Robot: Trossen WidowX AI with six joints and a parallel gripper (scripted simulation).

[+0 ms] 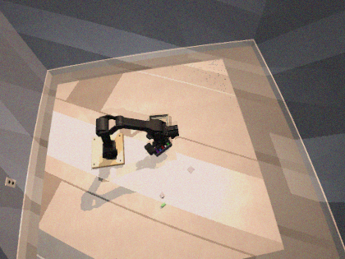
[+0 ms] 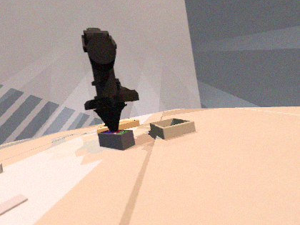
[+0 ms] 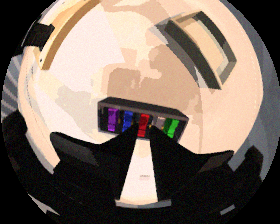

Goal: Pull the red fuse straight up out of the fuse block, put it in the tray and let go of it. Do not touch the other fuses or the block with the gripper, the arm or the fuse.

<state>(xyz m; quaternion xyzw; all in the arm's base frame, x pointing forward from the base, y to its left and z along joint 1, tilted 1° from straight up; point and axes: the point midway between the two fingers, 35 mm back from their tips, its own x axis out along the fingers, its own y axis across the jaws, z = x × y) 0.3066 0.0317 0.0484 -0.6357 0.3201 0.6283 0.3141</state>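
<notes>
The red fuse lies 2 cm below my gripper tip. Also, from my gripper tip: tray 2 cm behind, 18 cm to the left, 4 cm below.
</notes>
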